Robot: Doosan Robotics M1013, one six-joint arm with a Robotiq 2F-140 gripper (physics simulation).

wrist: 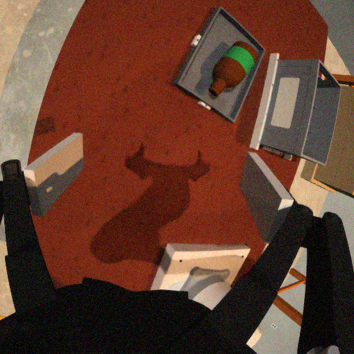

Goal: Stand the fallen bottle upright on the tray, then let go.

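A brown bottle [233, 66] with a green band lies on its side in the grey tray [200, 59] in the upper right of the wrist view. Its neck points to the lower left, toward the tray's near corner. My gripper [161, 159] is wide open with nothing between its two pads. It hangs above the red-brown table, below and to the left of the tray in the view, well apart from the bottle.
A grey case [308, 102] with a white-edged panel stands right of the tray, close to it. A white device [172, 267] is at the bottom, partly hidden by the gripper body. The gripper's shadow falls on the red-brown table [115, 95]. A brown box stands at the far right.
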